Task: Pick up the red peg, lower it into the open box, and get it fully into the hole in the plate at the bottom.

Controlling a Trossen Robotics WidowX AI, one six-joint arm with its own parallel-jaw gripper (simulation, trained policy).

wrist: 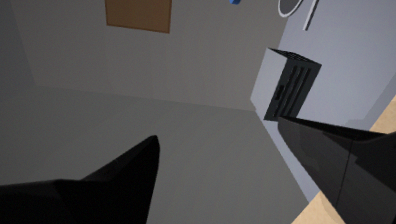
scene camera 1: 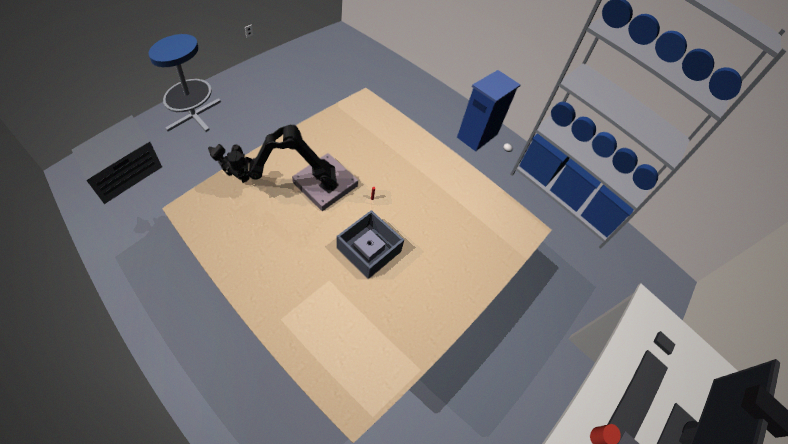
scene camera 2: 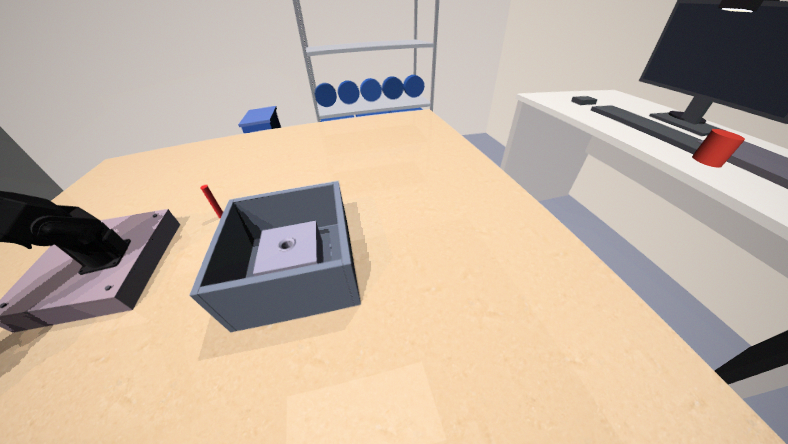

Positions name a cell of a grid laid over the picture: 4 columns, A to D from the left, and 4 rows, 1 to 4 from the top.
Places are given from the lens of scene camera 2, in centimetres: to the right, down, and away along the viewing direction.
pale plate (scene camera 2: B3): -17, 4, 38
grey box (scene camera 2: B3): -19, 8, 26
The marked spots on the pale plate and the grey box are 12 cm apart.
